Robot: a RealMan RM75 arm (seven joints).
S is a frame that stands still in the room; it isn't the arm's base.
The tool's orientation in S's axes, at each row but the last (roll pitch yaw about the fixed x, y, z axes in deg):
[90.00, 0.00, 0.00]
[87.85, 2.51, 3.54]
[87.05, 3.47, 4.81]
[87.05, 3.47, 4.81]
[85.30, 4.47, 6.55]
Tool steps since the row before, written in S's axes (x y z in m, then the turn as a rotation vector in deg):
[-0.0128, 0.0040, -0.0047, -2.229, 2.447, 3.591]
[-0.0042, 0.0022, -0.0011, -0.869, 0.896, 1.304]
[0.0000, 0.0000, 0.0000, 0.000, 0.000, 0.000]
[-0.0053, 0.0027, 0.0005, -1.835, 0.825, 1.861]
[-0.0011, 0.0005, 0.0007, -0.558, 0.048, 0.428]
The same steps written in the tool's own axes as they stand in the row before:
[-0.0128, -0.0047, -0.0040, -2.229, 3.591, -2.447]
[-0.0040, -0.0012, -0.0025, -0.868, 1.302, -0.900]
[0.0000, 0.0000, 0.0000, 0.000, 0.000, 0.000]
[-0.0051, 0.0004, -0.0031, -1.869, 1.799, -0.885]
[-0.0011, 0.0007, -0.0006, -0.581, 0.392, -0.080]

